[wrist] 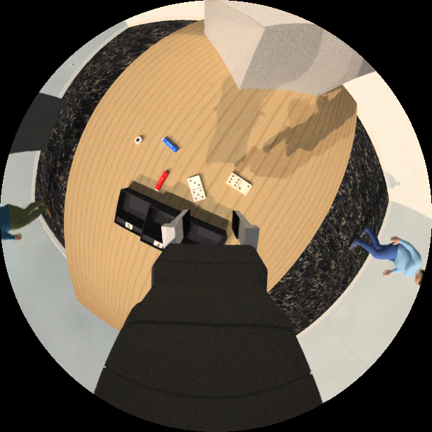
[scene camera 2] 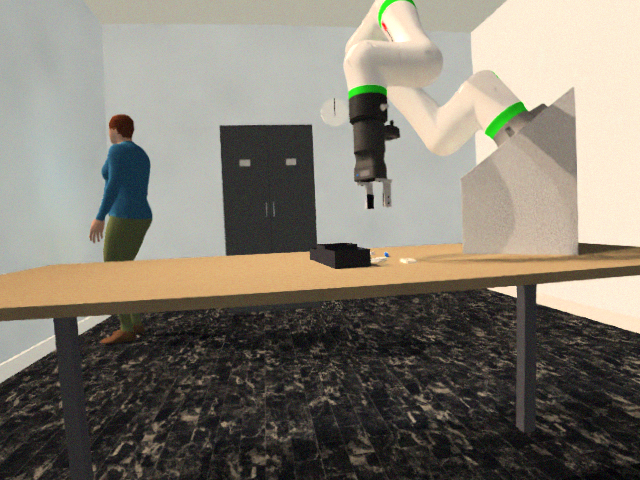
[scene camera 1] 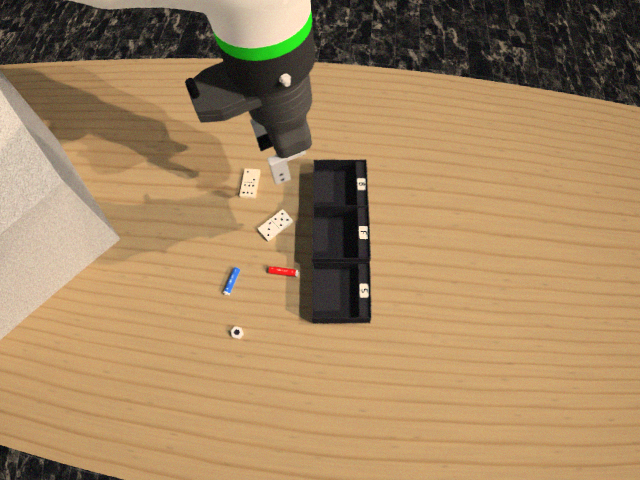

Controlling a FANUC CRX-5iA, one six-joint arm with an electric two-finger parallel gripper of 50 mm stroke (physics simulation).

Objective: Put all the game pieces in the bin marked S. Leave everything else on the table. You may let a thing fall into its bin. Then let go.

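Frame: origin at the arm's base, x right, y down, z ahead, level; centimetres.
Seen in the pictures: gripper, fingertip midpoint: (scene camera 2: 378,207) (scene camera 1: 274,162); arm's base, origin of the base link: (scene camera 2: 523,140).
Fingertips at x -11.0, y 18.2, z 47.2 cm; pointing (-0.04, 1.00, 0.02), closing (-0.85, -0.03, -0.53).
Pixels of each thing's top centre, then the offset from my fingertips to it. "pt": a spot on its surface instead.
- red battery, middle of its top: (scene camera 1: 283,270) dx +11.1, dy +12.3, dz +2.0 cm
- blue battery, middle of its top: (scene camera 1: 230,280) dx +13.8, dy +12.3, dz -5.6 cm
- white nut, middle of its top: (scene camera 1: 236,332) dx +21.5, dy +12.5, dz -3.3 cm
- bin marked F, surface spot: (scene camera 1: 330,236) pt dx +4.7, dy +12.7, dz +8.2 cm
- bin marked B, surface spot: (scene camera 1: 330,187) pt dx -3.7, dy +12.7, dz +7.0 cm
Two white dominoes with black dots lie flat on the table. One domino (scene camera 1: 249,183) (scene camera 2: 407,260) (wrist: 238,183) lies nearer the B end of the bin row. The other domino (scene camera 1: 275,225) (wrist: 196,188) lies slanted beside the bin marked F. The bin marked S (scene camera 1: 330,291) (wrist: 134,206) is the end compartment of the black row, and its visible floor is bare. My gripper (scene camera 1: 272,160) (scene camera 2: 378,204) (wrist: 210,218) is open and empty, pointing down high above the table. In the wrist view, its fingers hide part of the bin row.
A red battery (scene camera 1: 282,271) (wrist: 161,180) lies beside the bins, near the S compartment. A blue battery (scene camera 1: 231,281) (wrist: 170,144) and a white nut (scene camera 1: 236,332) (wrist: 139,140) lie farther from the bins. The bin marked F (scene camera 1: 330,236) adjoins S, and the bin marked B (scene camera 1: 330,187) adjoins F.
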